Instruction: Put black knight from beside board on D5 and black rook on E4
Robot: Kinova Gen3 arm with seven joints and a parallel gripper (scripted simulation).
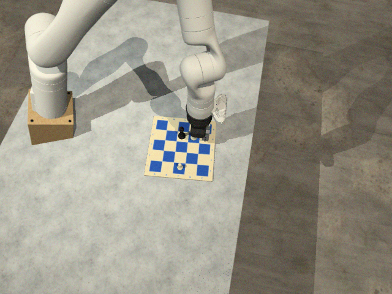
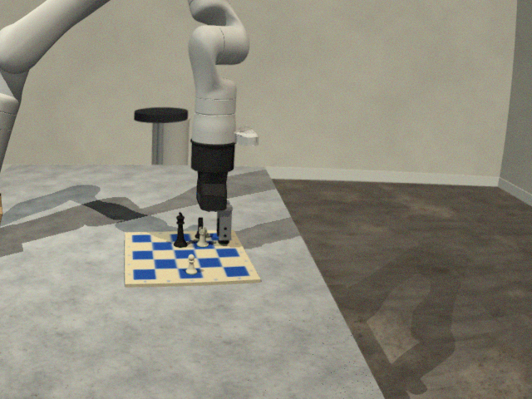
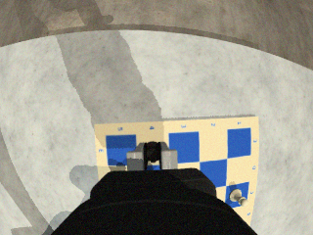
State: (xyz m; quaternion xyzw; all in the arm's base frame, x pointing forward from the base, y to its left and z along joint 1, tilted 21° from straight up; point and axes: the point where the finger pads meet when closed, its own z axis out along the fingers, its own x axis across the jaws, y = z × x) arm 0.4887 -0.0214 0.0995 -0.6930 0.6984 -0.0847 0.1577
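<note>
The black rook is 10 mm below my hand. Round my hand: white pawn: 70 mm behind, 110 mm to the right, 20 mm below; cream chessboard: 80 mm behind, 40 mm to the right, 30 mm below; white rook: 40 mm behind, 20 mm below.
</note>
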